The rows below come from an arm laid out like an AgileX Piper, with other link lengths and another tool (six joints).
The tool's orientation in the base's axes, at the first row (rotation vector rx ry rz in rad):
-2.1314 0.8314 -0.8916
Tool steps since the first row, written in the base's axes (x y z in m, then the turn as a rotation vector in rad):
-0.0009 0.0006 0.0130 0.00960 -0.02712 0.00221
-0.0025 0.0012 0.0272 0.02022 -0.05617 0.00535
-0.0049 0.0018 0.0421 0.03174 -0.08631 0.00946
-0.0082 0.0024 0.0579 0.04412 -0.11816 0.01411
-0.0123 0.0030 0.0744 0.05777 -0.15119 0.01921
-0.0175 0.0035 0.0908 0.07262 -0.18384 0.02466
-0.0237 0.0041 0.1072 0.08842 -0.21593 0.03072
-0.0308 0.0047 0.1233 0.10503 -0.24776 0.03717
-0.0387 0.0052 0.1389 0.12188 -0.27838 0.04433
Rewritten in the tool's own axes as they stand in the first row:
0.0035 -0.0101 -0.0075 0.02654 0.01097 -0.00277
0.0071 -0.0208 -0.0162 0.05543 0.02204 -0.00589
0.0104 -0.0319 -0.0259 0.08597 0.03271 -0.00920
0.0135 -0.0435 -0.0368 0.11847 0.04370 -0.01270
0.0165 -0.0553 -0.0487 0.15273 0.05465 -0.01586
0.0188 -0.0666 -0.0614 0.18750 0.06476 -0.01815
0.0205 -0.0778 -0.0748 0.22259 0.07380 -0.01985
0.0216 -0.0884 -0.0888 0.25808 0.08216 -0.02105
0.0222 -0.0984 -0.1032 0.29303 0.08922 -0.02204

